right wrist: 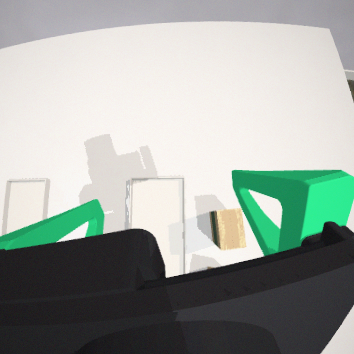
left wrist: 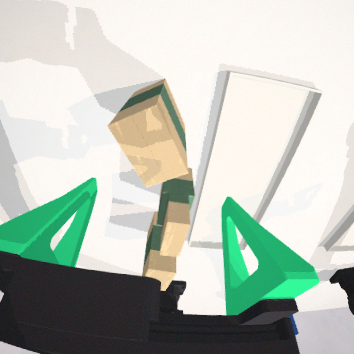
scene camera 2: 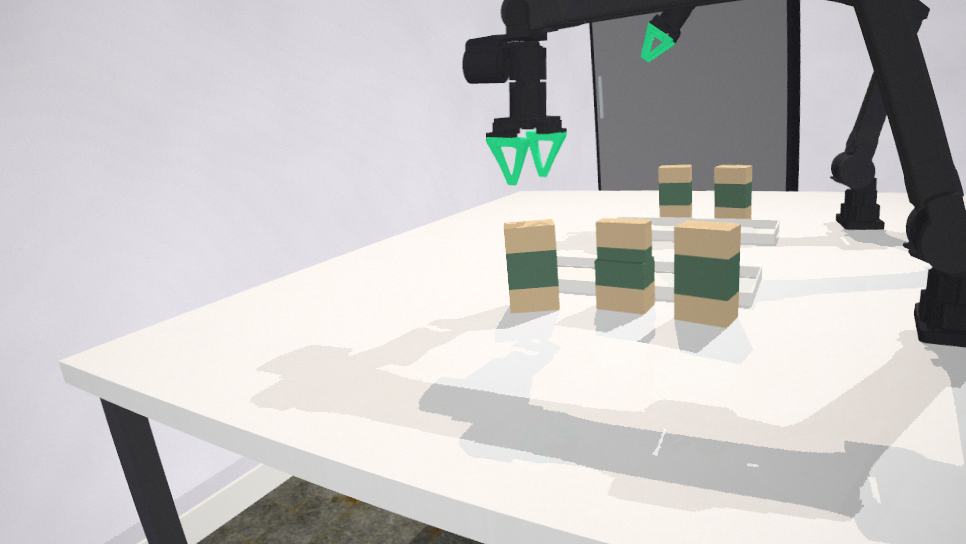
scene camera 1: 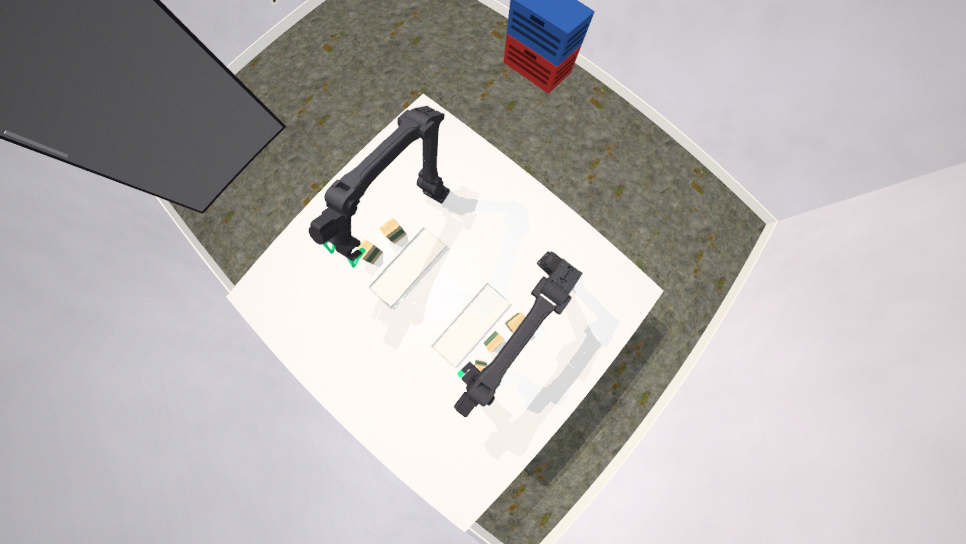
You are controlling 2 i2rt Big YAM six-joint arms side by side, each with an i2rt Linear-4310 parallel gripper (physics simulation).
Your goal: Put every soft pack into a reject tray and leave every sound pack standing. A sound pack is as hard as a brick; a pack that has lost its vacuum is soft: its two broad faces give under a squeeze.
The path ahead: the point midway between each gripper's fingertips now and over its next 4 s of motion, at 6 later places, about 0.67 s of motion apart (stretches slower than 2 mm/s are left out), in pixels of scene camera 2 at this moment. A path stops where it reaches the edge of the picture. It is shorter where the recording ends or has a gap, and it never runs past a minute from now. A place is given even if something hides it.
The left gripper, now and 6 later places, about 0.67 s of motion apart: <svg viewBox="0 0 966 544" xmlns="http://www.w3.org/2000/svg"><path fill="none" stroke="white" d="M528 180L530 183L523 223L527 252L527 204L619 186L617 247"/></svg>
The right gripper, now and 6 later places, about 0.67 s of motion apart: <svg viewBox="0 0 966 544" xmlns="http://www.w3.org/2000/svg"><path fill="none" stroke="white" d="M644 60L693 91L691 89L663 140L670 134L667 176L672 183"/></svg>
